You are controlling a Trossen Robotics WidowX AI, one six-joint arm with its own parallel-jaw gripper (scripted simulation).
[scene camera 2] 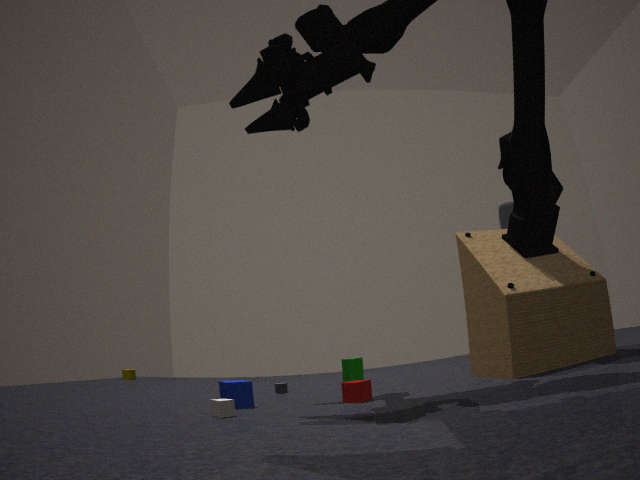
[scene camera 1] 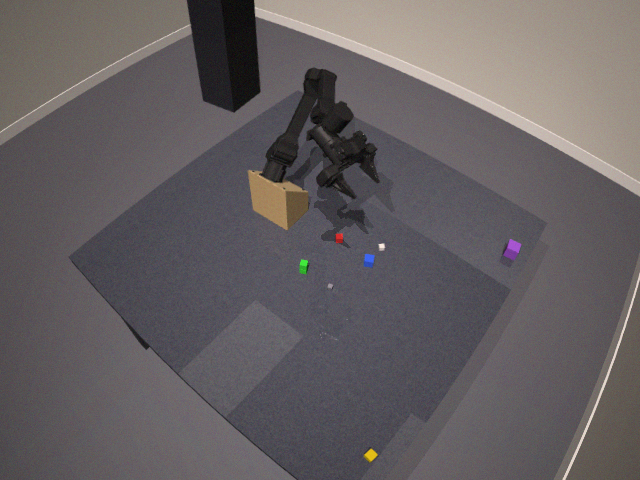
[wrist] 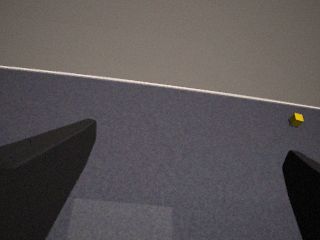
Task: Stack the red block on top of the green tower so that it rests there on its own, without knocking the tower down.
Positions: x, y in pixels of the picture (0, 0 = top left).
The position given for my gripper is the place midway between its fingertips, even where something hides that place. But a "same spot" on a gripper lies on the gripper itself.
Scene:
my gripper: scene camera 2; scene camera 1; wrist 192, 144
same spot on my gripper: (scene camera 1: 337, 182) = (scene camera 2: 279, 115)

